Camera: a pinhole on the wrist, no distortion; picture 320 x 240 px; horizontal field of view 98.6 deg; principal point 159.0 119.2 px. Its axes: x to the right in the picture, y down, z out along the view. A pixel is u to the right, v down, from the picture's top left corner.
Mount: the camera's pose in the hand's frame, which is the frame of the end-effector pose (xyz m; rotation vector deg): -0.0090 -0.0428 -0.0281 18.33 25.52 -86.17
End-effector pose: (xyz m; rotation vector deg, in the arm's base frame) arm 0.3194 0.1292 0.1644 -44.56 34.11 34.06
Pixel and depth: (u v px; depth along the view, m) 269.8 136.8 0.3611
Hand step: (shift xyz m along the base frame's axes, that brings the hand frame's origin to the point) 0.4051 -0.1316 0.2513
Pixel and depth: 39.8 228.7 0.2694
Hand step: 0.2024 0.3227 -0.0013
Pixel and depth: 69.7 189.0 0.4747
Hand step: 0.3085 0.4836 0.1050
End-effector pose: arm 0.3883 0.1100 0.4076 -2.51 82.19 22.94
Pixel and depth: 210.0 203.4 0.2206
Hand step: 0.1863 -0.1308 -0.1671
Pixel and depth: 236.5 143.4 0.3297
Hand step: 0.2738 -0.2697 -0.1258
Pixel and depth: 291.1 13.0 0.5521
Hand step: 0.4269 -0.7659 0.2383
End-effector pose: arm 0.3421 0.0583 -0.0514 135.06 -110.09 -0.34
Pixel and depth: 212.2 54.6 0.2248
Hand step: 0.1966 0.1274 -0.1593
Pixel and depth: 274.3 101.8 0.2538
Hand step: 0.3329 0.0791 -0.1257
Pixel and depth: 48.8 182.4 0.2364
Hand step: -0.0117 -0.1378 -0.2516
